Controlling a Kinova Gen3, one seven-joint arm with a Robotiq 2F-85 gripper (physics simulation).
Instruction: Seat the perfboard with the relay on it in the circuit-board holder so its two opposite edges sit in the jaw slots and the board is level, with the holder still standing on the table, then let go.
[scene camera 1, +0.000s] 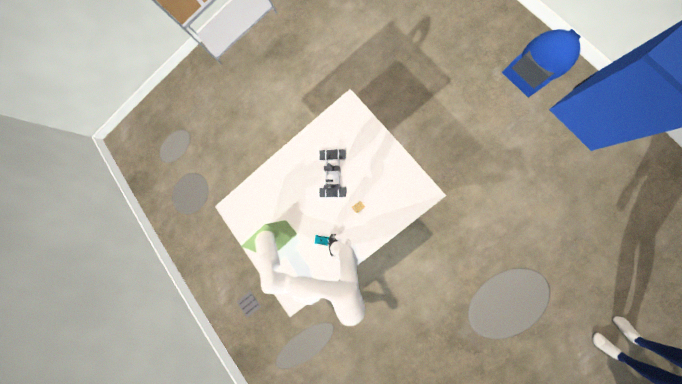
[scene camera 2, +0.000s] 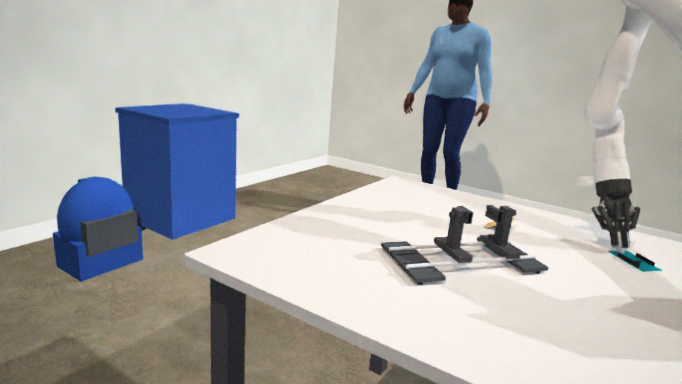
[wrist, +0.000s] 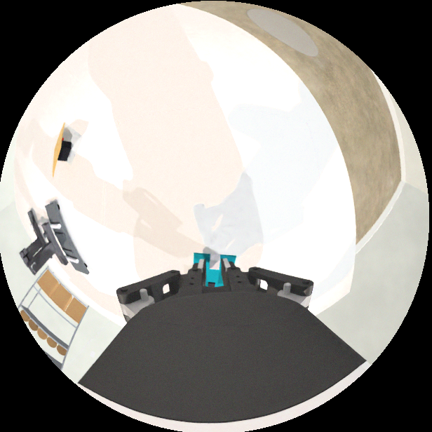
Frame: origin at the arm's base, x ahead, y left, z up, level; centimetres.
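Where they show: gripper, fingertip midpoint: (scene camera 1: 329, 241) (scene camera 2: 621, 248); arm's base at its link origin: (scene camera 1: 265, 237).
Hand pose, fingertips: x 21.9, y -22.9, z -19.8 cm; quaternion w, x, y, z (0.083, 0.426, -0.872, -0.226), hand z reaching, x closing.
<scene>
Things, the pixels of their top centre, and the offset from my fingertips. Level surfaces: height alone.
- teal board at its top centre: (scene camera 2: 635, 255) (scene camera 1: 322, 240) dx -3.0, dy +2.8, dz +0.0 cm
- white table at its surface level: dz -1.3 cm
- dark circuit-board holder at its top centre: (scene camera 2: 471, 208) (scene camera 1: 328, 170) dx +27.3, dy +32.4, dz +10.4 cm
- small tan perfboard at its top centre: (scene camera 2: 501, 217) (scene camera 1: 357, 207) dx +27.0, dy +5.8, dz +1.8 cm
A teal board (scene camera 1: 320, 240) (scene camera 2: 639, 262) (wrist: 211, 278) with black strips lies flat on the white table (scene camera 1: 381, 143) (scene camera 2: 333, 296) near its edge. My gripper (scene camera 1: 332, 240) (scene camera 2: 620, 245) (wrist: 212, 264) points straight down at one end of this board. Its fingers stand close together with the tips at the board's surface, and nothing is gripped. The dark circuit-board holder (scene camera 1: 332, 173) (scene camera 2: 457, 248) (wrist: 48, 238) stands upright mid-table with both jaws empty. A small tan perfboard (scene camera 1: 358, 206) (scene camera 2: 491, 223) (wrist: 59, 149) with a black block on it lies beyond the holder.
A person (scene camera 2: 451, 95) stands past the far side of the table. A blue box (scene camera 2: 178, 167) (scene camera 1: 620, 104) and a blue dome unit (scene camera 2: 95, 228) (scene camera 1: 548, 59) stand on the floor. A green pad (scene camera 1: 276, 232) lies by the arm's base.
</scene>
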